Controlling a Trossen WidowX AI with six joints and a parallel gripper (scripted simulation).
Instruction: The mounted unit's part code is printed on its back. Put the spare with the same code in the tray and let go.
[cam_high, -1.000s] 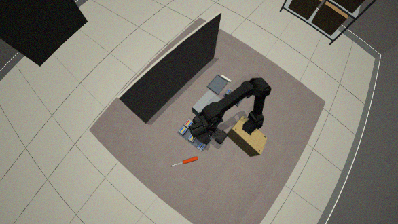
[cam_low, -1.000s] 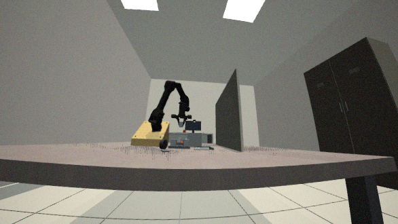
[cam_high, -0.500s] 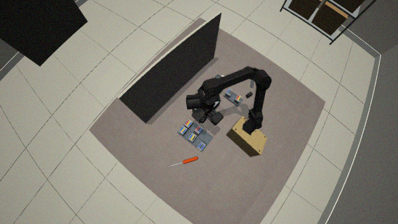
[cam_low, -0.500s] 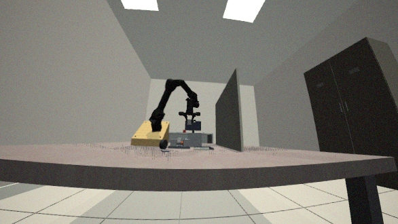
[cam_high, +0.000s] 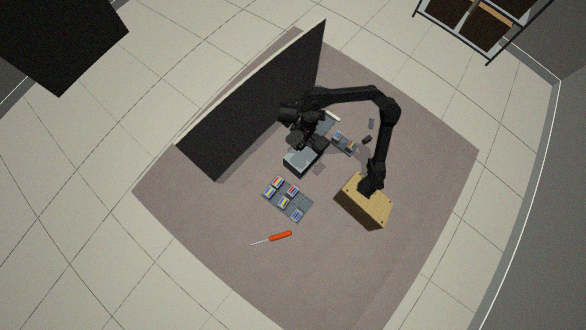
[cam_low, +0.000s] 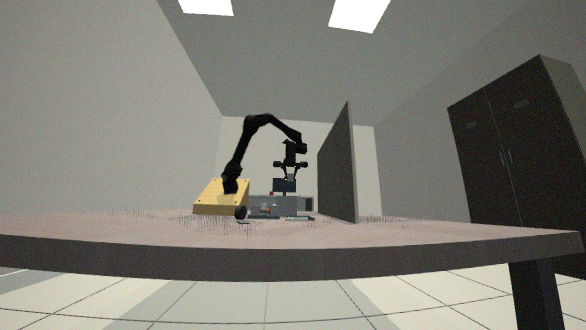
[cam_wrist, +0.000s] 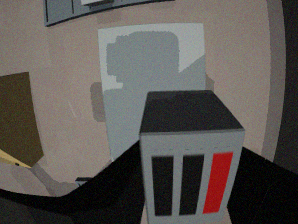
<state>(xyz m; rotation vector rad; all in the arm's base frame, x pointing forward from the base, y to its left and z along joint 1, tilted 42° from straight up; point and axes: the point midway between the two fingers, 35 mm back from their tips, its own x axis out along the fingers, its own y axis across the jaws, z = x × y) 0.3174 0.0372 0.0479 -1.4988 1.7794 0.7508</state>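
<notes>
My gripper tip is 200 mm to the left of the flat grey tray, 180 mm above it and 20 mm short of it. From my gripper tip the other things lie so: mounted unit 140 mm below, 20 mm behind, 10 mm to the left; then tall grey panel 210 mm ahead, 40 mm above, 30 mm to the right.
</notes>
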